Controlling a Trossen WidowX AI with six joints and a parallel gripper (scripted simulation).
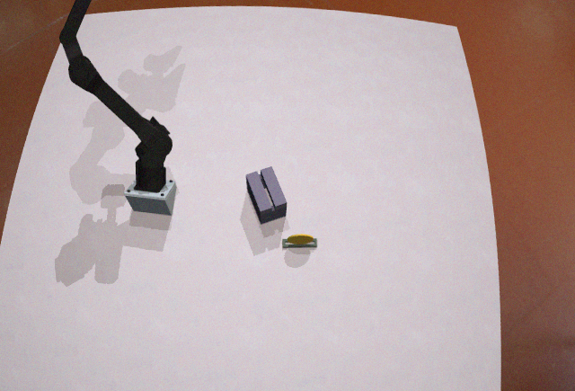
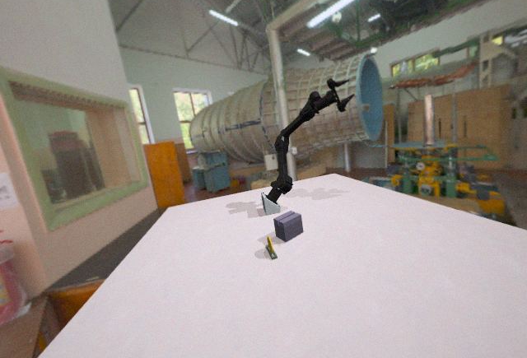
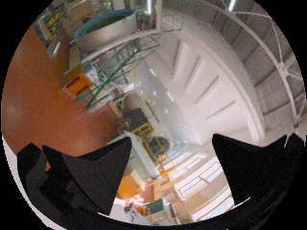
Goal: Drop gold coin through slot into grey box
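Right now the gold coin is 59 cm to the right of my gripper tip, 55 cm below it and 37 cm ahead of it.
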